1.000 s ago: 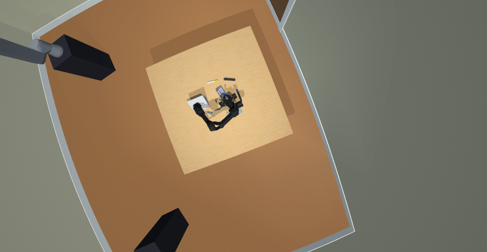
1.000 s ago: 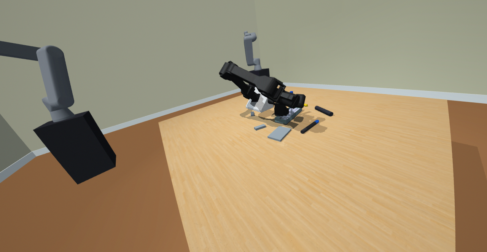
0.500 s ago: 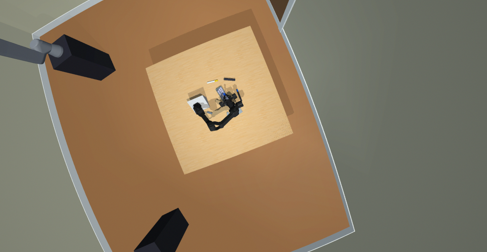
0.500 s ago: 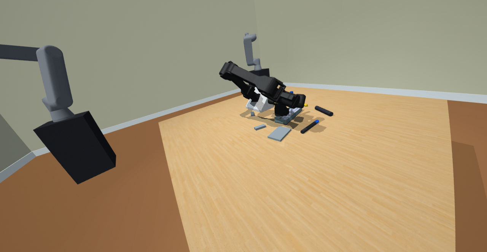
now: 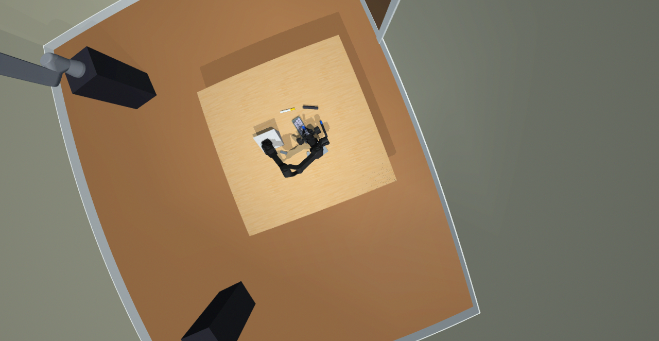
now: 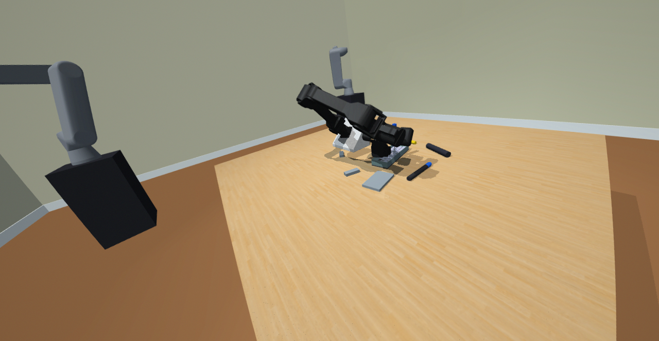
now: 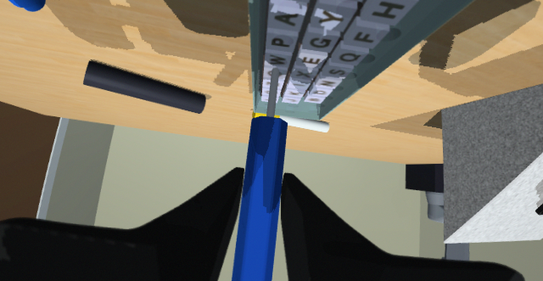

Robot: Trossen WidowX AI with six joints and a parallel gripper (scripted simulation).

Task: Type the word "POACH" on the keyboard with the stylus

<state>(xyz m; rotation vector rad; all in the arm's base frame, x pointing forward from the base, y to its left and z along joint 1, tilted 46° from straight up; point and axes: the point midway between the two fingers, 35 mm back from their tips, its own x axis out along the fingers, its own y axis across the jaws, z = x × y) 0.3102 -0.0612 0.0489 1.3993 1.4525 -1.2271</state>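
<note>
Right now my gripper tip is 10 mm above the blue stylus. The rest, counted from my gripper tip: black cylinder 120 mm ahead, 140 mm to the left, 80 mm below; then grey stylus tip 50 mm below; then blue-tipped black pen 130 mm ahead, 40 mm to the right, 80 mm below.
</note>
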